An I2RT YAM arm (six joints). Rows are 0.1 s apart.
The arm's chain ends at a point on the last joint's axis. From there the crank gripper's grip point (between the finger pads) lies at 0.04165 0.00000 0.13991 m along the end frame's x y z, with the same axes.
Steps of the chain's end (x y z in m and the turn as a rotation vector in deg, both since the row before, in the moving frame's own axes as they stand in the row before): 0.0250, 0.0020, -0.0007, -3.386, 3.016, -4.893; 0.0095, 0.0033, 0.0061, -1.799, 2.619, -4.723; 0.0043, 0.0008, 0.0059, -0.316, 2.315, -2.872; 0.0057, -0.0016, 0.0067, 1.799, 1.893, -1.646; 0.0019, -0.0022, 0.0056, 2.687, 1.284, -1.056; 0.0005, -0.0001, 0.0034, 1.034, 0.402, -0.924; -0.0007, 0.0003, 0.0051, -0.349, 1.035, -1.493; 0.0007, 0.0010, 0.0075, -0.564, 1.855, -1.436; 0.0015, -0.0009, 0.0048, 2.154, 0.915, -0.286
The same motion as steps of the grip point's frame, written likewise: 0.0325, 0.0063, -0.0032, -3.386, 3.016, -4.893; 0.0159, 0.0040, 0.0040, -1.799, 2.619, -4.723; 0.0099, -0.0007, 0.0041, -0.316, 2.315, -2.872; 0.0102, -0.0072, 0.0052, 1.799, 1.893, -1.646; 0.0050, -0.0095, 0.0045, 2.687, 1.284, -1.056; 0.0015, -0.0033, 0.0031, 1.034, 0.402, -0.924; 0.0018, 0.0000, 0.0043, -0.349, 1.035, -1.493; 0.0052, 0.0013, 0.0061, -0.564, 1.855, -1.436; 0.0037, -0.0064, 0.0040, 2.154, 0.915, -0.286
